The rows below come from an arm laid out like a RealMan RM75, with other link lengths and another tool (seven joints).
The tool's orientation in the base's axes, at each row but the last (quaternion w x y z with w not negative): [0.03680, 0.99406, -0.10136, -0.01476]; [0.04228, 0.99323, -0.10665, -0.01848]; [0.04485, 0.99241, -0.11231, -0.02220]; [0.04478, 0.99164, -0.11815, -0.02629]
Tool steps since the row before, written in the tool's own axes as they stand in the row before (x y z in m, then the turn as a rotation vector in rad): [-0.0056, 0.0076, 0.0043, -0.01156, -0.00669, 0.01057]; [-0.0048, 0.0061, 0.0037, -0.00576, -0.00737, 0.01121]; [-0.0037, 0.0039, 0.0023, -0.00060, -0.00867, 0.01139]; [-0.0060, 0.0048, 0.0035, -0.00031, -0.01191, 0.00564]
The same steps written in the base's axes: [-0.0072, -0.0066, -0.0036, -0.01037, 0.00813, -0.01079]; [-0.0061, -0.0052, -0.0030, -0.00459, 0.00751, -0.01165]; [-0.0046, -0.0031, -0.0018, 0.00071, 0.00759, -0.01213]; [-0.0072, -0.0035, -0.0028, 0.00211, 0.01114, -0.00673]
